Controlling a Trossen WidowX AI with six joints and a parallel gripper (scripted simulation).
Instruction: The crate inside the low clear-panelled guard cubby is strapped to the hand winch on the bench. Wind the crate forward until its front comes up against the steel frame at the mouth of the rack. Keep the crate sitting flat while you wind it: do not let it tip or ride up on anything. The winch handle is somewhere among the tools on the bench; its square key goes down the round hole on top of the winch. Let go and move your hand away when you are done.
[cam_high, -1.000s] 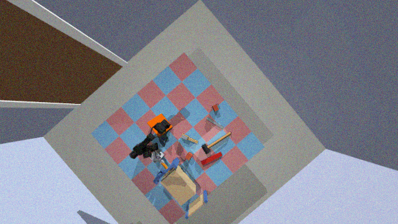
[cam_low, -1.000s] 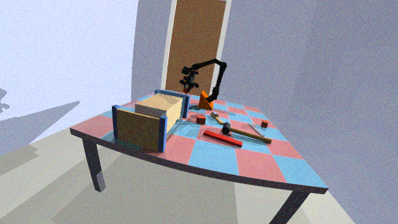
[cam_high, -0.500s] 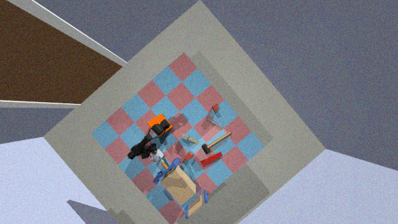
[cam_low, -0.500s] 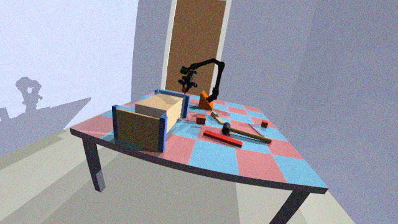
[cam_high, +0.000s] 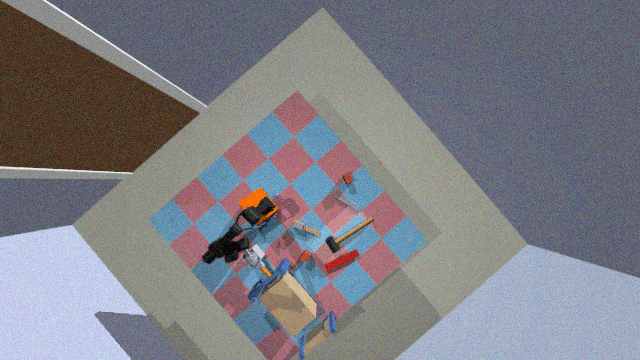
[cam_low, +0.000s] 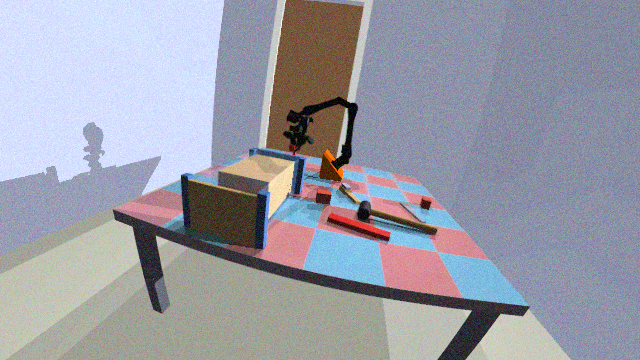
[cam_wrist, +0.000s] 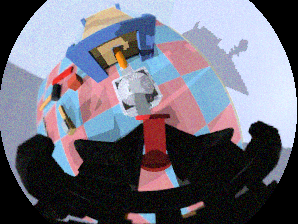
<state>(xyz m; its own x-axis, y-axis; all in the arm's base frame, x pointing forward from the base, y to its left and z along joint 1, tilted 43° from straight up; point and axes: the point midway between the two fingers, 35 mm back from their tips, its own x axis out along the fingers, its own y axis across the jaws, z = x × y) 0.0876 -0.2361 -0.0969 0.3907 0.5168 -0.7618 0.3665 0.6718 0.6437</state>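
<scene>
My gripper tip is 250 mm short of the blue steel frame and 20 mm above it. Also, from my gripper tip: winch 100 mm below, 70 mm ahead, 10 mm to the right; dark red knob 10 mm to the left, 10 mm behind; brush 350 mm to the left, 160 mm ahead, 110 mm below.
</scene>
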